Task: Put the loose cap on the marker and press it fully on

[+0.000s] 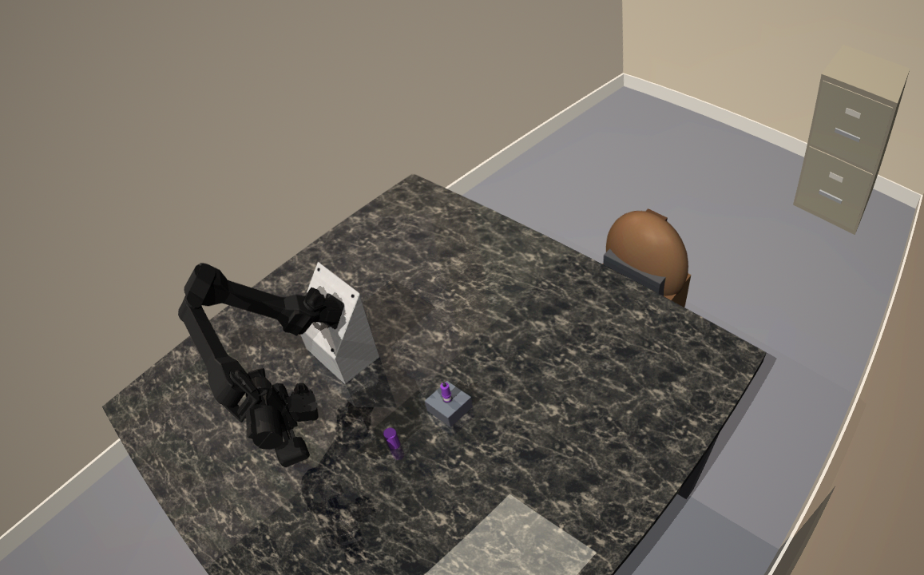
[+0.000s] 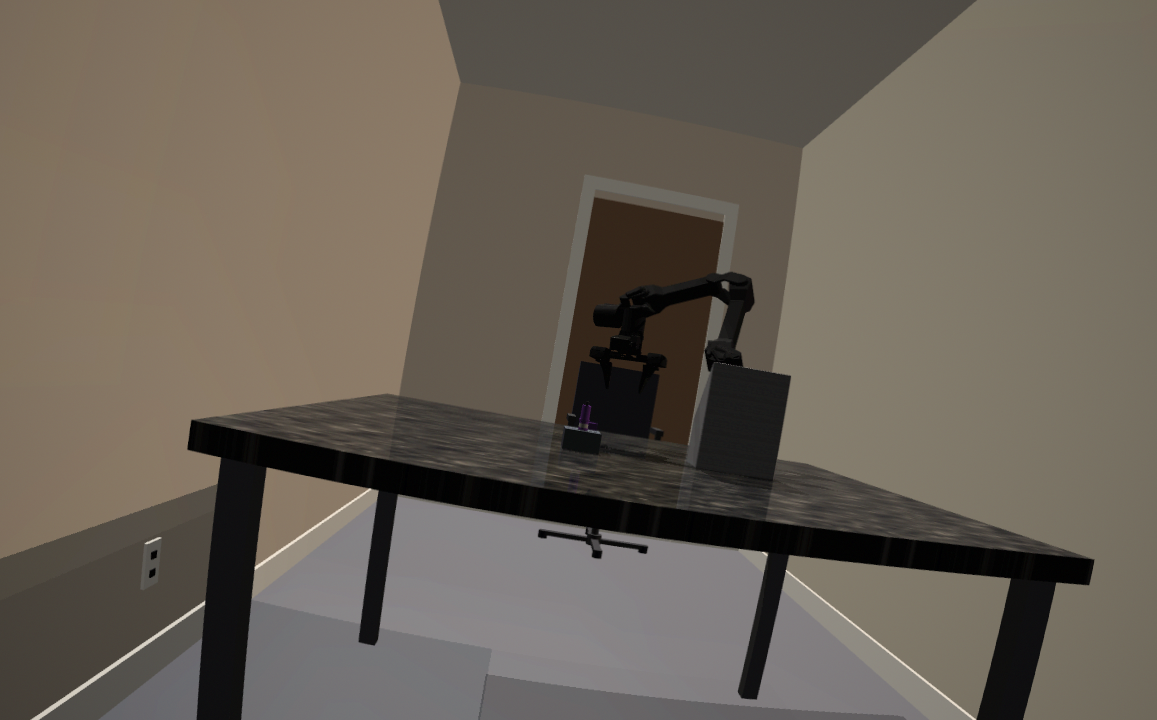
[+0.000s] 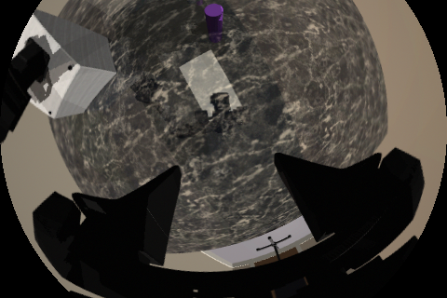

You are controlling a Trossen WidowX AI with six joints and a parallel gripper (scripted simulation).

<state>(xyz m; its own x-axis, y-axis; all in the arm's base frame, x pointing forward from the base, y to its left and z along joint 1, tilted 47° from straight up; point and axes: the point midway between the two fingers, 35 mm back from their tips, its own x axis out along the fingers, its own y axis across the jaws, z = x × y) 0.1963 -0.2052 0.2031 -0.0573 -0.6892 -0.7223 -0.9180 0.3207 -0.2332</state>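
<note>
My gripper tip is 180 mm to the right of the purple cap, 100 mm above it and 80 mm short of it. Also, from my gripper tip: holder block: 330 mm to the left, 110 mm below, 110 mm ahead.
</note>
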